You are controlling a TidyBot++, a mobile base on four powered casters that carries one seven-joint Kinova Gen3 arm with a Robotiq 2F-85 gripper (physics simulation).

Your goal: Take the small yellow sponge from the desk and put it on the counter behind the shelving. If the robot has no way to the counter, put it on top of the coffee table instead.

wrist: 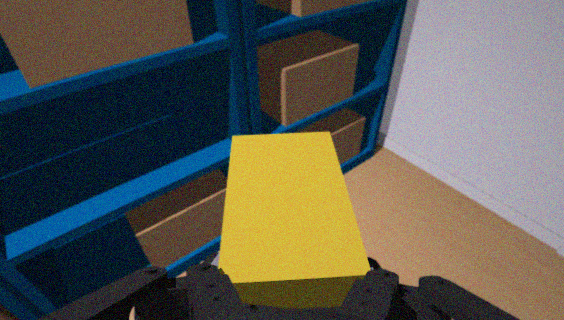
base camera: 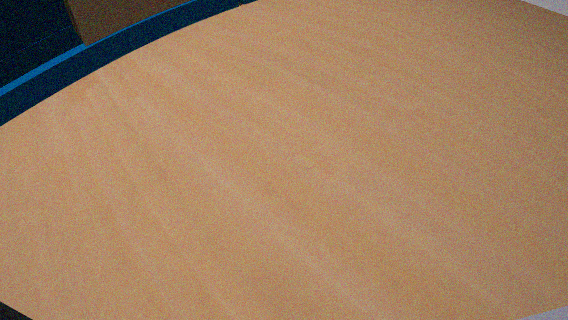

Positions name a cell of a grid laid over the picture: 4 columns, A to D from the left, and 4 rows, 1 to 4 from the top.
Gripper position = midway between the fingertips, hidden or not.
In view: my gripper (wrist: C4) and a small yellow sponge (wrist: C3).
The base camera view does not show the small yellow sponge: it is out of frame.
